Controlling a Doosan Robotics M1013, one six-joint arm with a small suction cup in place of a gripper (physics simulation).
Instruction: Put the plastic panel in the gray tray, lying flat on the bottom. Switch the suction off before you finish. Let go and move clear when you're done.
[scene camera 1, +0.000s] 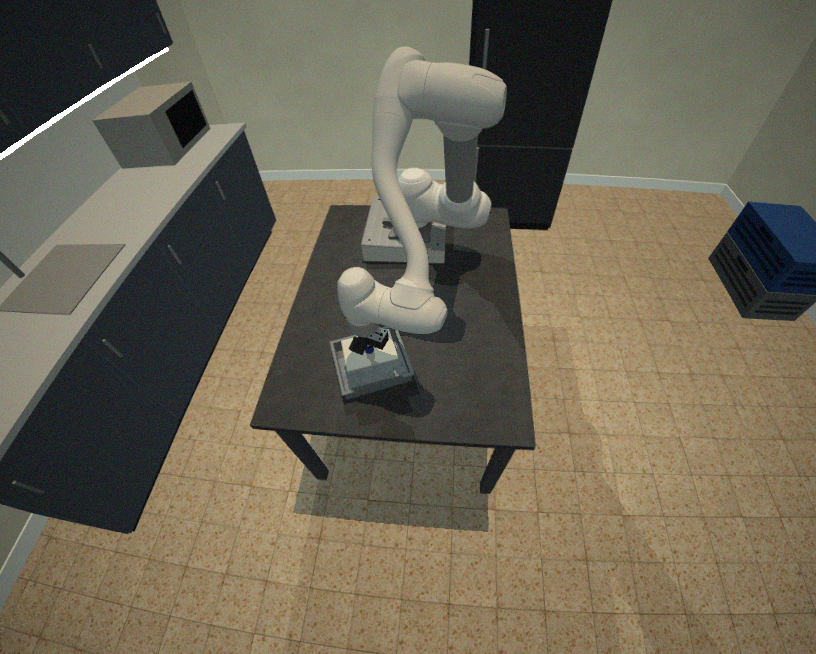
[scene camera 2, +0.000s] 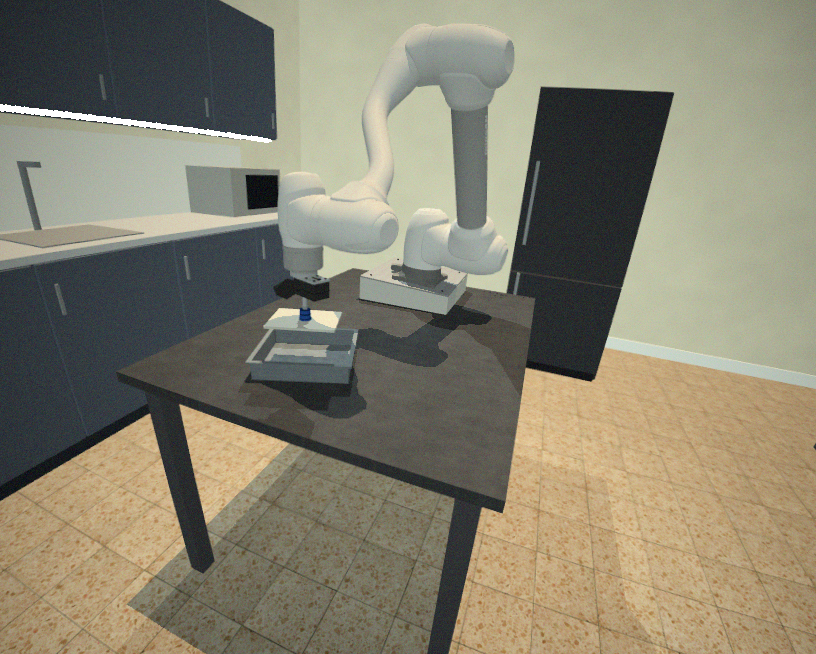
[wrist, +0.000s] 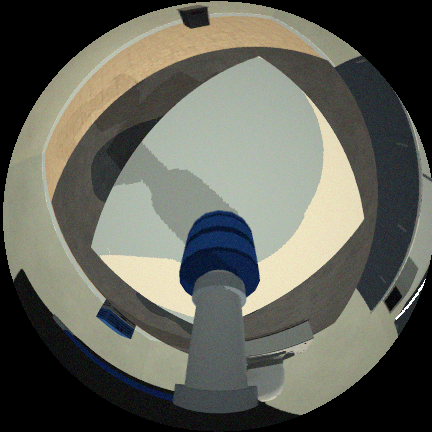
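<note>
The plastic panel is a thin, pale, four-sided sheet. It hangs about level from my blue suction cup, which is shut on its upper face. The gray tray is an open, shallow box standing turned at an angle on the table. The panel is above the tray, higher than its rim, with a gap showing in the second scene view. In the wrist view the panel hides most of what lies beneath it.
The dark table carries the tray and the white arm base, which stands at the far end. A counter with a microwave is on the left. Stacked crates stand on the floor at right.
</note>
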